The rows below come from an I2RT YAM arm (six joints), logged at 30 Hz.
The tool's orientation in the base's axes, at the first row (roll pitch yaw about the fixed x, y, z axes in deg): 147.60, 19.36, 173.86
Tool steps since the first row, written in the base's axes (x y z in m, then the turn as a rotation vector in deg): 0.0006, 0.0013, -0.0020, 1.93, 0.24, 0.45; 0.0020, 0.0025, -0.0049, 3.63, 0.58, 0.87; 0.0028, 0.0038, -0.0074, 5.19, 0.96, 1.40; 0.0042, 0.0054, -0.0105, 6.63, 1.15, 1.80; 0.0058, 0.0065, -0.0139, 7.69, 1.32, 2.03; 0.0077, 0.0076, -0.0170, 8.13, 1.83, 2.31; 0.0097, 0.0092, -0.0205, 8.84, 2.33, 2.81
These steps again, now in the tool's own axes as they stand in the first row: 0.0002, 0.0001, 0.0024, -1.94, 0.27, 0.41; 0.0000, -0.0005, 0.0058, -3.63, 0.62, 0.82; 0.0002, -0.0007, 0.0087, -5.24, 1.08, 1.11; 0.0001, -0.0010, 0.0125, -6.70, 1.33, 1.37; -0.0002, -0.0019, 0.0163, -7.75, 1.50, 1.63; -0.0008, -0.0027, 0.0199, -8.21, 2.04, 1.81; -0.0014, -0.0033, 0.0242, -8.99, 2.66, 1.90
